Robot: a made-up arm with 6 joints.
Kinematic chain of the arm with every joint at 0, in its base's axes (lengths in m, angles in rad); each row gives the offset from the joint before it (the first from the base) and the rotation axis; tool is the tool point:
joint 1: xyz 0 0 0.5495 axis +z
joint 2: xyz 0.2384 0 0 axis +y
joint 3: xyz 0 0 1.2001 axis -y
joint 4: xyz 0 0 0.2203 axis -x
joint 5: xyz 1.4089 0 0 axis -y
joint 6: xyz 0.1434 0 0 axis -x
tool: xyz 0 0 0
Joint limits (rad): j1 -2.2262..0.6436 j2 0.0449..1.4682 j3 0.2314..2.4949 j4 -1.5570..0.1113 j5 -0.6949..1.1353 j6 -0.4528..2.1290
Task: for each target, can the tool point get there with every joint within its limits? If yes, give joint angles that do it. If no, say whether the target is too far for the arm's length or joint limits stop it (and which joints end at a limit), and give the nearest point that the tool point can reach.
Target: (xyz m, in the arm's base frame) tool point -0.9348 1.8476 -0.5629
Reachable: no: joint limits stop it (at a limit: joint 1, joint 2, joint 3, joint 5) | nearest point 1.6241 1.3078 -0.7093 | short by 2.619 m
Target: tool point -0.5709 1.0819 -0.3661
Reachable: no: joint limits stop it (at a limit: joint 1, joint 2, joint 3, joint 5) | nearest point 1.6221 1.2825 -0.7152 | short by 2.230 m
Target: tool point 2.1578 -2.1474 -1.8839
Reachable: no: too far | nearest point 1.6085 -1.6008 -0.6551 | short by 1.453 m
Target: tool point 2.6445 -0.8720 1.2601
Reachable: yes | joints -0.3410 0.9766 0.8664 -1.3941 -0.4593 0.8752
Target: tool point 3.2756 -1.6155 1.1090
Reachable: no: too far | nearest point 2.6650 -1.3143 0.9974 | short by 0.690 m
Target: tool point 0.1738 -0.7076 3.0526
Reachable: yes | joints -1.3278 0.6543 2.2209 -0.0589 0.1849 1.3123
